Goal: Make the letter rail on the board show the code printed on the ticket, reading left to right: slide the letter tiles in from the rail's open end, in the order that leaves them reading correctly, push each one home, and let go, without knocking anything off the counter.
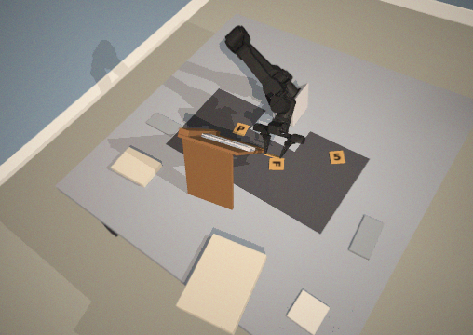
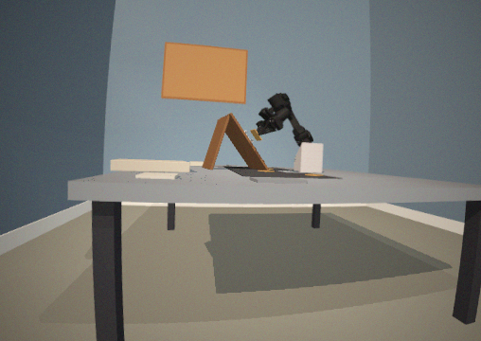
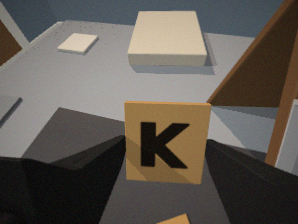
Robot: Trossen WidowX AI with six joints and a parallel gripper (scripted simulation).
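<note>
My gripper tip is 5 cm past the white ticket, 16 cm to the left of it and 9 cm above it. Also, from my gripper tip: f tile: 7 cm behind, 3 cm to the right, 17 cm below; k tile: right at my gripper tip; y tile: 2 cm ahead, 24 cm to the right.
</note>
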